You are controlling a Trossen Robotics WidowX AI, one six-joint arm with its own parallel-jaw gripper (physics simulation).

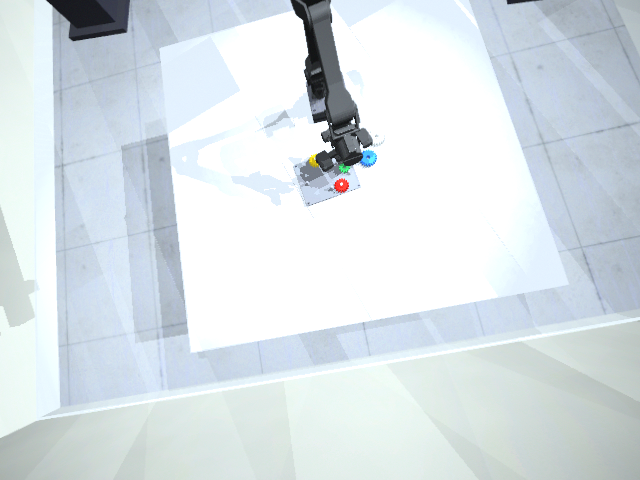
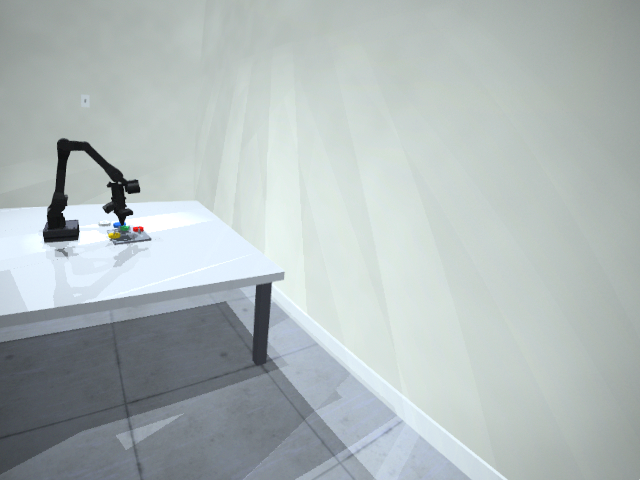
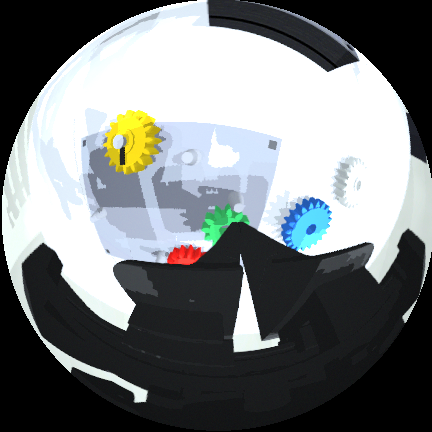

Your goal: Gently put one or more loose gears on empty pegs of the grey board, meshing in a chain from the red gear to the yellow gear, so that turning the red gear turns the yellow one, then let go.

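Places are measured from the arm's base along level axes (x back, y down, z right), in metres.
Where they show: gripper, fingertip midpoint: point(image 2: 122, 225) point(image 3: 236, 227); arm's base, link origin: point(image 1: 320, 90) point(image 2: 56, 226).
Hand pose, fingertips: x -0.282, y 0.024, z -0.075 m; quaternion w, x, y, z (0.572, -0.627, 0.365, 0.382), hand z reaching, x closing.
Note:
Things, the pixels of their centre, and the offset from my fingertips. "*": a spot on its surface instead.
- grey board, body centre: point(image 3: 150, 212) point(image 1: 326, 173) point(image 2: 127, 232) dx -0.027, dy +0.017, dz +0.072 m
- red gear, surface spot: point(image 3: 184, 254) point(image 1: 338, 181) * dx -0.061, dy +0.014, dz +0.027 m
- yellow gear, body centre: point(image 3: 128, 141) point(image 1: 315, 160) point(image 2: 114, 235) dx +0.029, dy +0.015, dz +0.107 m
- green gear, body centre: point(image 3: 225, 226) point(image 1: 344, 167) point(image 2: 124, 228) dx -0.011, dy +0.016, dz +0.003 m
- blue gear, body centre: point(image 3: 306, 225) point(image 1: 367, 158) dx +0.021, dy +0.024, dz -0.086 m
- white gear, body centre: point(image 3: 353, 182) point(image 1: 376, 137) dx +0.101, dy +0.024, dz -0.123 m
- empty peg, body centre: point(image 3: 190, 156) dx +0.032, dy +0.014, dz +0.051 m
The grey board point(image 1: 310, 192) point(image 3: 120, 209) point(image 2: 136, 239) lies on the white table. The red gear point(image 1: 341, 185) point(image 3: 184, 254) point(image 2: 138, 229) sits at the board's near right corner and the yellow gear point(image 1: 312, 160) point(image 3: 131, 142) point(image 2: 114, 235) at its far left corner. A green gear point(image 1: 344, 168) point(image 3: 217, 224) point(image 2: 125, 228) sits on the board beside the red one, partly hidden by my fingers. A blue gear point(image 1: 368, 158) point(image 3: 306, 228) lies loose on the table right of the board. My gripper point(image 3: 236, 227) point(image 1: 341, 159) is shut and empty, just above the green gear.
A white gear point(image 3: 349, 181) point(image 1: 378, 139) lies loose on the table beyond the blue one. An empty peg point(image 3: 188, 156) stands on the board right of the yellow gear. The arm reaches in from the table's far edge.

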